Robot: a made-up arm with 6 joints.
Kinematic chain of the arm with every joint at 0, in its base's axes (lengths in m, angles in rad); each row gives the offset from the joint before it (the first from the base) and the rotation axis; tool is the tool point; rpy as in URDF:
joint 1: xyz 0.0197 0 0.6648 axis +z
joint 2: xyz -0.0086 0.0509 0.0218 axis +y
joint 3: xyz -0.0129 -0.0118 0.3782 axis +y
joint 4: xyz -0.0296 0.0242 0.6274 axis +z
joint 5: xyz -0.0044 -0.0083 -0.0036 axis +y
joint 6: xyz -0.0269 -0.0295 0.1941 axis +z
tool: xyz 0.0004 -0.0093 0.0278 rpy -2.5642 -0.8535 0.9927
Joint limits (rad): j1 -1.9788..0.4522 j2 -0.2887..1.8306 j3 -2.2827..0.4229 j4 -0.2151..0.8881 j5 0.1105..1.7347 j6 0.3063..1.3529
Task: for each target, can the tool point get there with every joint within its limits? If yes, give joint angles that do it. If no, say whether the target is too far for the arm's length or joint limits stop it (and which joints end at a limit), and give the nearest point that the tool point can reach.
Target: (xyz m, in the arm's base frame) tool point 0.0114 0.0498 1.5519
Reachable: yes | joints -0.6029 1.2853 -1.7978 0.2657 0.3308 1.1083
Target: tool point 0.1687 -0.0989 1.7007
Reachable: yes | joints -0.8023 0.0013 0.0058 0.0834 1.5973 0.9132
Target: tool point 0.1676 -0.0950 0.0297
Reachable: no: joint limits stop it (at a limit: joint 2, joint 3, joint 5) | nearest point 0.6178 -0.3842 0.0723 | short by 0.537 m
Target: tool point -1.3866 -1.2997 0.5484
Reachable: no: too far | nearest point -0.4538 -1.1049 0.5915 | short by 0.954 m
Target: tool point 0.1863 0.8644 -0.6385
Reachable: no: too far | nearest point 0.6539 0.5193 0.0589 | short by 0.908 m
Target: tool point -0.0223 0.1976 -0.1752
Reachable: no: joint limits stop it (at a limit: joint 2, joint 3, joint 4, joint 5, joint 6) | nearest point -0.0946 0.5380 0.3093 | short by 0.597 m
